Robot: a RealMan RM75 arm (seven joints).
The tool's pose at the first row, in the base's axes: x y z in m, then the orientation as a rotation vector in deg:
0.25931, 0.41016, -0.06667, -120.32, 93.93, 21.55
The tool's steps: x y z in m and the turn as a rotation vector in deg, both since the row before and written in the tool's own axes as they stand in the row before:
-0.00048, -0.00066, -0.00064, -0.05, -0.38, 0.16
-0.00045, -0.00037, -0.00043, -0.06, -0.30, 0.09
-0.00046, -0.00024, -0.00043, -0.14, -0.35, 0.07
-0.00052, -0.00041, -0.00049, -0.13, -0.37, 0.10
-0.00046, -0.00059, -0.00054, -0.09, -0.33, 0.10
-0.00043, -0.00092, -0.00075, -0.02, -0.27, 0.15
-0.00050, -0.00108, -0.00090, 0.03, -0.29, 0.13
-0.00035, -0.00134, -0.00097, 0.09, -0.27, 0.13
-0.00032, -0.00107, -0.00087, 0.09, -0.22, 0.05
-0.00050, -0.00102, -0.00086, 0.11, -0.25, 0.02
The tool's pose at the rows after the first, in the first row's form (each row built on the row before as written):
0.25979, 0.41037, -0.06577, -120.04, 93.90, 22.02
0.26001, 0.41060, -0.06512, -119.86, 93.84, 22.40
0.26010, 0.41081, -0.06449, -119.73, 93.74, 22.89
0.26034, 0.41107, -0.06375, -119.56, 93.66, 23.40
0.26077, 0.41128, -0.06296, -119.38, 93.59, 23.84
0.26152, 0.41142, -0.06195, -119.14, 93.60, 24.17
0.26240, 0.41156, -0.06076, -118.87, 93.57, 24.47
0.26357, 0.41158, -0.05954, -118.56, 93.55, 24.69
0.26449, 0.41157, -0.05847, -118.34, 93.47, 24.84
0.26532, 0.41170, -0.05732, -118.11, 93.34, 24.99

